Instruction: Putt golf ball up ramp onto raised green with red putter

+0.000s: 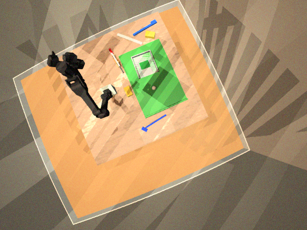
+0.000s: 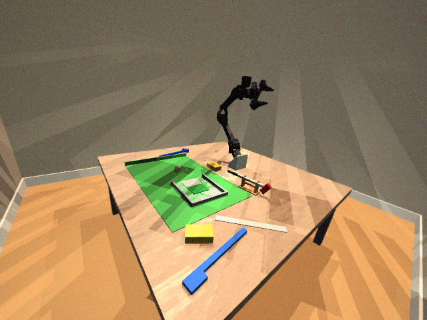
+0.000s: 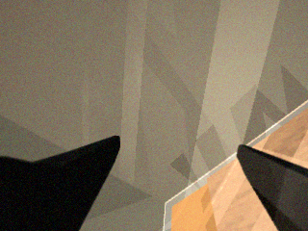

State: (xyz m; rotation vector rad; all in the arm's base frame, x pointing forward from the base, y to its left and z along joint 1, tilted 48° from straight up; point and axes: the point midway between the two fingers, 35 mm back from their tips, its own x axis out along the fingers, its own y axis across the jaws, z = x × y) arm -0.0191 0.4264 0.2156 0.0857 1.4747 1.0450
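Right now the red putter is 22 cm ahead of my gripper tip, 11 cm to the left of it and 47 cm below it. From my gripper tip the other things lie so: white golf ball 47 cm ahead, 29 cm to the right, 50 cm below; then green mat 51 cm ahead, 18 cm to the right, 53 cm below; then wooden stand 22 cm ahead, 13 cm to the left, 50 cm below.
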